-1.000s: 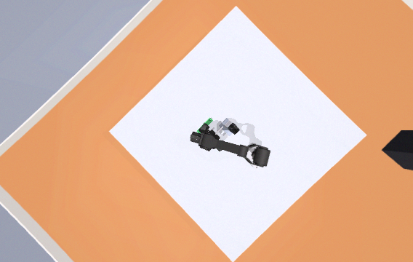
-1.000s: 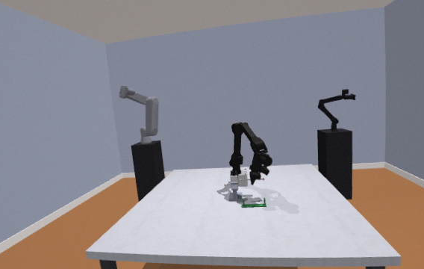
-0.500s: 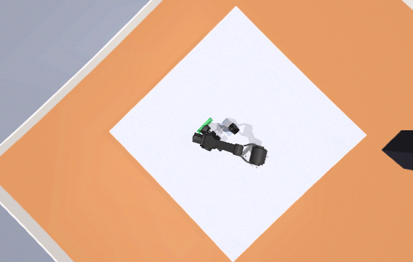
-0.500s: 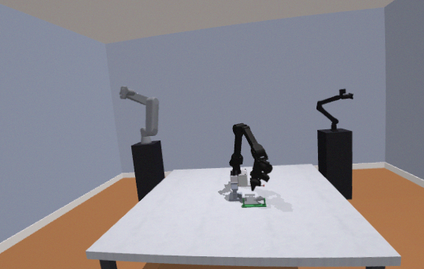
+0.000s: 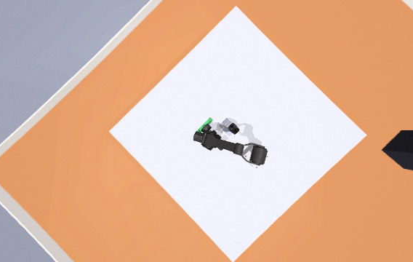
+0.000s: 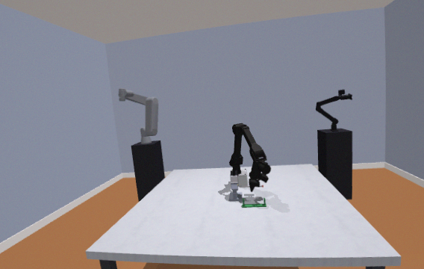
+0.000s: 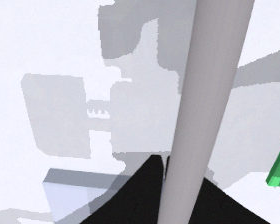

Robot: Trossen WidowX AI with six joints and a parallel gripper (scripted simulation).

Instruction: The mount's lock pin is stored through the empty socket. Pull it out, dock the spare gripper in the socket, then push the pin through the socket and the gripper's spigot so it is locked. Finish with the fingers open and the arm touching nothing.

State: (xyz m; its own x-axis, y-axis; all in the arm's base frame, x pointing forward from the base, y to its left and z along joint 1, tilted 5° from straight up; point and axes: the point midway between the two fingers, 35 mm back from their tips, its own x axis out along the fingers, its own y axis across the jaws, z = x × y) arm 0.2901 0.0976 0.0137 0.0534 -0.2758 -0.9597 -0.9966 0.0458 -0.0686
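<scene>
Now: the bluish-grey socket 2 cm behind my gripper tip and 10 cm to the right of it. Round my gripper tip: spare gripper (3 cm behind, 10 cm to the right, 7 cm above); green strip (10 cm ahead, 1 cm to the left, 2 cm below).
</scene>
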